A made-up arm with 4 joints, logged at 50 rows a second.
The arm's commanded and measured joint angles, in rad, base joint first. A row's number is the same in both.
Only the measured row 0 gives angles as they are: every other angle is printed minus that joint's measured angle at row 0.
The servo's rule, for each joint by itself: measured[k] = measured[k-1] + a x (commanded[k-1-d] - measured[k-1]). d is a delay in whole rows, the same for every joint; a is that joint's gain. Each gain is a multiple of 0.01, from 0.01 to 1. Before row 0 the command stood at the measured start. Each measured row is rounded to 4 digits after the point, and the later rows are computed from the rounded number. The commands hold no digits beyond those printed.
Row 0, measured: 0.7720, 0.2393, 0.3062, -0.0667
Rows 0 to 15, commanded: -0.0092, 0.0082, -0.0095, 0.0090; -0.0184, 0.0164, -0.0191, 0.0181; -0.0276, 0.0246, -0.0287, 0.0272; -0.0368, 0.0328, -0.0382, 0.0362; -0.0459, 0.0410, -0.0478, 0.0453; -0.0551, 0.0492, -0.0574, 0.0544; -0.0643, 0.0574, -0.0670, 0.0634; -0.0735, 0.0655, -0.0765, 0.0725; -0.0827, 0.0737, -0.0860, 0.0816; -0.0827, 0.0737, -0.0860, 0.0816; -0.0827, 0.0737, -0.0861, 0.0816; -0.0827, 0.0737, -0.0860, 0.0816; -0.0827, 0.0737, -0.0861, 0.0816; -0.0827, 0.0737, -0.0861, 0.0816; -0.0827, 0.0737, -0.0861, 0.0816; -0.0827, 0.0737, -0.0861, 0.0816
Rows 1 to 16, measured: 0.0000, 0.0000, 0.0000, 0.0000; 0.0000, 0.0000, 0.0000, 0.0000; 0.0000, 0.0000, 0.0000, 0.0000; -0.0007, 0.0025, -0.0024, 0.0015; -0.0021, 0.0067, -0.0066, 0.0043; -0.0041, 0.0121, -0.0121, 0.0082; -0.0067, 0.0183, -0.0186, 0.0130; -0.0098, 0.0251, -0.0259, 0.0185; -0.0134, 0.0323, -0.0338, 0.0246; -0.0175, 0.0398, -0.0421, 0.0312; -0.0220, 0.0475, -0.0507, 0.0382; -0.0269, 0.0554, -0.0595, 0.0456; -0.0314, 0.0609, -0.0661, 0.0517; -0.0355, 0.0647, -0.0711, 0.0568; -0.0393, 0.0674, -0.0748, 0.0610; -0.0428, 0.0693, -0.0776, 0.0645
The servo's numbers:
d 3
a 0.08 0.30 0.25 0.17

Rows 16 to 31, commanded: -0.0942, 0.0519, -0.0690, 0.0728; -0.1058, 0.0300, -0.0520, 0.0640; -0.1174, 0.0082, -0.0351, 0.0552; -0.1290, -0.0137, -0.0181, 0.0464; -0.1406, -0.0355, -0.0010, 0.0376; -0.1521, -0.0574, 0.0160, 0.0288; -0.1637, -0.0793, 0.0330, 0.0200; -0.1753, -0.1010, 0.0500, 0.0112; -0.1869, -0.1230, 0.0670, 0.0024; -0.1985, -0.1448, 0.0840, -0.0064; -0.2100, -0.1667, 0.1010, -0.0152; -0.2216, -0.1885, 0.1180, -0.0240; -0.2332, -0.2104, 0.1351, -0.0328; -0.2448, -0.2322, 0.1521, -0.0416; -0.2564, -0.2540, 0.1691, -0.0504; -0.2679, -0.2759, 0.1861, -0.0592
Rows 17 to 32, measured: -0.0460, 0.0706, -0.0797, 0.0674; -0.0489, 0.0715, -0.0813, 0.0698; -0.0516, 0.0722, -0.0825, 0.0718; -0.0550, 0.0661, -0.0791, 0.0720; -0.0591, 0.0553, -0.0723, 0.0706; -0.0638, 0.0412, -0.0630, 0.0680; -0.0690, 0.0247, -0.0518, 0.0643; -0.0747, 0.0066, -0.0391, 0.0598; -0.0809, -0.0126, -0.0253, 0.0545; -0.0875, -0.0326, -0.0107, 0.0486; -0.0945, -0.0531, 0.0045, 0.0422; -0.1019, -0.0741, 0.0201, 0.0354; -0.1096, -0.0953, 0.0361, 0.0283; -0.1176, -0.1167, 0.0523, 0.0209; -0.1259, -0.1382, 0.0687, 0.0133; -0.1345, -0.1599, 0.0853, 0.0055
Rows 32 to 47, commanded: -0.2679, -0.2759, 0.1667, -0.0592; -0.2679, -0.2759, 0.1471, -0.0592; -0.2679, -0.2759, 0.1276, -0.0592; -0.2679, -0.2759, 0.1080, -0.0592; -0.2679, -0.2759, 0.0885, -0.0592; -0.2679, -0.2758, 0.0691, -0.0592; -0.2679, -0.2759, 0.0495, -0.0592; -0.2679, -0.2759, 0.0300, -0.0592; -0.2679, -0.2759, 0.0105, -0.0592; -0.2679, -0.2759, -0.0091, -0.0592; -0.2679, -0.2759, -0.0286, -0.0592; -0.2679, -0.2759, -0.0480, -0.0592; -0.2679, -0.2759, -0.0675, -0.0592; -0.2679, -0.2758, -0.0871, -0.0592; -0.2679, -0.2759, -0.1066, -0.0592; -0.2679, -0.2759, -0.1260, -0.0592
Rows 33 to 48, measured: -0.1433, -0.1816, 0.1020, -0.0025; -0.1523, -0.2033, 0.1188, -0.0106; -0.1615, -0.2251, 0.1356, -0.0189; -0.1700, -0.2403, 0.1434, -0.0258; -0.1778, -0.2510, 0.1443, -0.0315; -0.1850, -0.2585, 0.1401, -0.0362; -0.1916, -0.2637, 0.1321, -0.0401; -0.1977, -0.2674, 0.1212, -0.0433; -0.2033, -0.2699, 0.1082, -0.0460; -0.2085, -0.2717, 0.0935, -0.0482; -0.2133, -0.2730, 0.0776, -0.0501; -0.2177, -0.2739, 0.0608, -0.0516; -0.2217, -0.2745, 0.0433, -0.0529; -0.2254, -0.2749, 0.0253, -0.0540; -0.2288, -0.2752, 0.0070, -0.0549; -0.2319, -0.2754, -0.0116, -0.0556
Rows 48 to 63, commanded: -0.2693, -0.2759, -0.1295, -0.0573; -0.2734, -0.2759, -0.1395, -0.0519; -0.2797, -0.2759, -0.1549, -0.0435; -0.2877, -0.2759, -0.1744, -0.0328; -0.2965, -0.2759, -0.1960, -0.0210; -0.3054, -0.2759, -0.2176, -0.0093; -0.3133, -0.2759, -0.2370, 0.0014; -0.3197, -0.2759, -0.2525, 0.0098; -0.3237, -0.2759, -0.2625, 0.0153; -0.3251, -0.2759, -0.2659, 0.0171; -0.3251, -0.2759, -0.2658, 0.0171; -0.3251, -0.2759, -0.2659, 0.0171; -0.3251, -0.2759, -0.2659, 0.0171; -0.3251, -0.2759, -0.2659, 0.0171; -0.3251, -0.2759, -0.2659, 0.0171; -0.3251, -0.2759, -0.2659, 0.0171
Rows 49 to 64, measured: -0.2348, -0.2755, -0.0305, -0.0562; -0.2374, -0.2756, -0.0495, -0.0567; -0.2398, -0.2757, -0.0686, -0.0571; -0.2422, -0.2758, -0.0838, -0.0571; -0.2447, -0.2758, -0.0977, -0.0562; -0.2475, -0.2758, -0.1120, -0.0540; -0.2507, -0.2758, -0.1276, -0.0504; -0.2544, -0.2758, -0.1447, -0.0454; -0.2585, -0.2758, -0.1629, -0.0393; -0.2629, -0.2758, -0.1814, -0.0324; -0.2674, -0.2758, -0.1992, -0.0252; -0.2719, -0.2758, -0.2150, -0.0183; -0.2762, -0.2758, -0.2277, -0.0123; -0.2801, -0.2758, -0.2372, -0.0073; -0.2837, -0.2758, -0.2444, -0.0032; -0.2870, -0.2758, -0.2498, 0.0003
